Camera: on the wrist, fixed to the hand. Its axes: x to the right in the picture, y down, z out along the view.
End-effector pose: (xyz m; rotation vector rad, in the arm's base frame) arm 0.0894 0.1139 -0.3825 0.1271 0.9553 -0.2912
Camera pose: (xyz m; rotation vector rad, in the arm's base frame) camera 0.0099 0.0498 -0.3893 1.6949 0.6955 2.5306
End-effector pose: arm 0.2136 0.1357 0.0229 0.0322 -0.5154 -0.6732
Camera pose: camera 0.1708 0.0774 -0.0496 -0.1667 0.6085 2.2001
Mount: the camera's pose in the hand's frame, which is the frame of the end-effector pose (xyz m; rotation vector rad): -0.0254 -0.0849 -0.0513 0.2247 0.9746 2.9157
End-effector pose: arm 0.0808 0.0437 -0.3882 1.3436 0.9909 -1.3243
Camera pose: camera 0.0066 0.1128 -0.3738 1.5680 -1.0216 1.5118
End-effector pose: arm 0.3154 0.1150 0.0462 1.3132 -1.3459 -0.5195
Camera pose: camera 0.3876 0.1327 -0.0242 -1.0623 -0.9841 1.9070
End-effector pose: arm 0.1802 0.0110 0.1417 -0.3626 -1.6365 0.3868
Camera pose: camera 0.2331 -0.0742 0.1624 -2.0507 1.0311 1.8467
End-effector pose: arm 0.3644 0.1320 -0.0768 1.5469 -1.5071 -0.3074
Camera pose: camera 0.4516 0.1614 -0.1217 -1.3077 -1.2763 1.8139
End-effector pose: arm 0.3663 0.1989 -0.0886 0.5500 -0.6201 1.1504
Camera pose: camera 0.4480 0.1906 -0.1498 0.9422 -0.0787 -2.1041
